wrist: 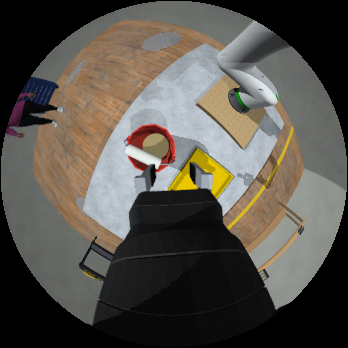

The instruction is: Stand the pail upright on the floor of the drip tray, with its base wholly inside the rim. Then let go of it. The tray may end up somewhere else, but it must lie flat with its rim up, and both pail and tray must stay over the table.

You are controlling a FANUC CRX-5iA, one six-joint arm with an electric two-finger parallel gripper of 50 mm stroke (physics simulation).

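Frame: origin at the arm's base, x ahead, y left, z up, level; metres.
Seen in the pictures: gripper, fingertip midpoint: (172,169); arm's base at its link origin: (239,100).
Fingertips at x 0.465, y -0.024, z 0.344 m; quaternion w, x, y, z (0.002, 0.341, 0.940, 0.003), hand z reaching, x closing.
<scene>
Offsets run from my fingertips to a thing's top centre. "spot": to the spot under its first point. Level surfaces: height alone.
The red pail {spot: 0.115 m ahead, 0.086 m right, 0.230 m down} (131,157) stands upright with its open top toward the camera, left of the tray and apart from its floor. Its white handle grip {0.059 m ahead, 0.054 m right, 0.135 m down} (143,156) lies across the near side of the mouth. A round beige shape {spot: 0.031 m ahead, 0.062 m right, 0.360 m down} (156,144) shows inside the pail. The yellow drip tray {0.007 m back, 0.228 m left, 0.350 m down} (218,175) lies flat, right of the pail, and its rim appears to be up. My gripper (172,169) is open and empty. Its fingers show below and right of the pail, with the right finger in front of the tray. The gripper body hides the tray's near part.
The pale grey surface {0.381 m down} (112,185) bears the pail and tray. Wood (90,120) borders it. The white robot arm (257,92) rises at upper right by a tan board (216,106). A yellow line (286,150) runs along the right. A person (37,114) stands far left.
</scene>
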